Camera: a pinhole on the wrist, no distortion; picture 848 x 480 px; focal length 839.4 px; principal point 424.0 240.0 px. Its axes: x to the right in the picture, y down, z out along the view. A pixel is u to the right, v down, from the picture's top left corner.
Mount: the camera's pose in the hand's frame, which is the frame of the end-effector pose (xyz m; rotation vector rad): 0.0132 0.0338 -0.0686 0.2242 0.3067 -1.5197
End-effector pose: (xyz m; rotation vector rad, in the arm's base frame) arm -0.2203 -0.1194 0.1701 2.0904 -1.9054 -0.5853
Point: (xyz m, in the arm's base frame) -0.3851 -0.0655 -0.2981
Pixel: 285.2 166.4
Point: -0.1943 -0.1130 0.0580
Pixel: 647.6 167.3
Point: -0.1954 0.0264 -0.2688
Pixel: 580.7 21.3
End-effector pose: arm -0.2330 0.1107 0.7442 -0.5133 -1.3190 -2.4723
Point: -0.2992 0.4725 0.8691
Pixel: 450.1 318.1
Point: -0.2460 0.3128 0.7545
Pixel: 581.8 142.5
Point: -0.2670 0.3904 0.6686
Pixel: 816.2 77.3
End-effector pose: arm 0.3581 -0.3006 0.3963 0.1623 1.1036 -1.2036
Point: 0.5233 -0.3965 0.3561
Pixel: outside the picture
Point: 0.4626 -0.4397 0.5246
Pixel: 318.0 124.7
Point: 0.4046 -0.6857 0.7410
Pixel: 589.7 159.1
